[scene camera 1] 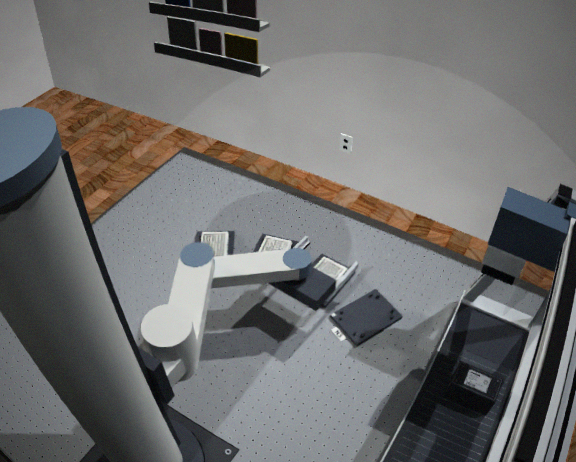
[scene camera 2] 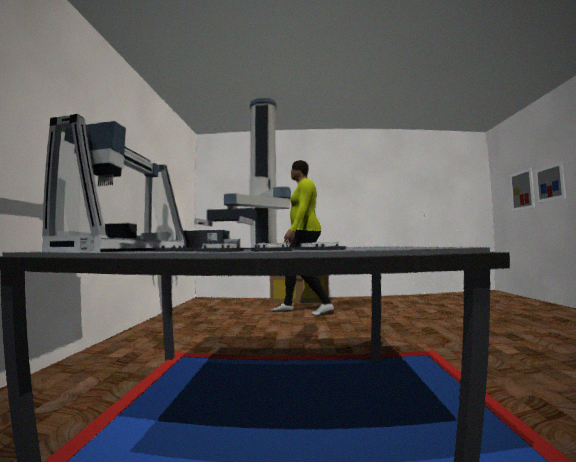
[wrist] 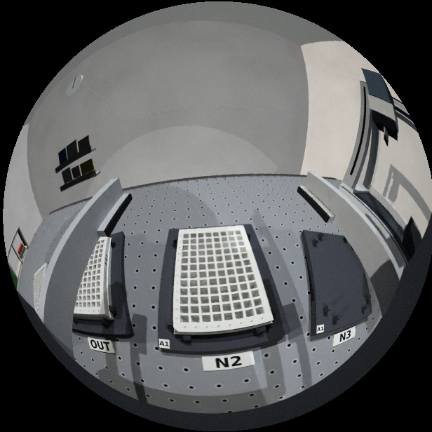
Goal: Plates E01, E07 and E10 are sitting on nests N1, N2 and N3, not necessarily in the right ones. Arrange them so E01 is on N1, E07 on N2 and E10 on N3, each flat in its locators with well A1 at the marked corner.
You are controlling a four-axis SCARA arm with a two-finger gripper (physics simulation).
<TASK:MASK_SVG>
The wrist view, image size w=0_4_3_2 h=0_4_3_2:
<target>plate E10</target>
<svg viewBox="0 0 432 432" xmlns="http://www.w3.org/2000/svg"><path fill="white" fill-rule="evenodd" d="M243 225L179 229L173 285L174 334L212 335L237 332L268 325L274 320L262 278Z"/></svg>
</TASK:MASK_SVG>
